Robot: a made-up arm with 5 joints. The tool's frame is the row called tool.
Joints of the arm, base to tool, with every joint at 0 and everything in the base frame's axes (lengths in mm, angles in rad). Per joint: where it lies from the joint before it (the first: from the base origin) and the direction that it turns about. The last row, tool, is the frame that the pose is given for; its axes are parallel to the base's.
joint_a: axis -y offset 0 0 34
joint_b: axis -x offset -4 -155 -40
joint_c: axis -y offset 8 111 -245
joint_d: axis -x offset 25 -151 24
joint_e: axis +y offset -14 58 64
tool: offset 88 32 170
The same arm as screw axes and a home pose.
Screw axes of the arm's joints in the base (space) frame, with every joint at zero. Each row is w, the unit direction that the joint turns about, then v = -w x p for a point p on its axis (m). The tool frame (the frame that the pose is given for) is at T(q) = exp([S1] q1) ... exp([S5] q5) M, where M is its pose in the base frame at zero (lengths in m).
S1 = (0, -1, 0, 0.034, 0, 0)
S2 = (-1, 0, 0, 0, 0.006, -0.155)
S3 = (0, -1, 0, -0.251, 0, -0.004)
S4 = (-1, 0, 0, 0, 0.227, -0.195)
S5 = (0, 1, 0, 0.163, 0, 0.015)
M: xyz 0.103 -0.105 0.007 (m) quaternion w x y z 1 0 0 0

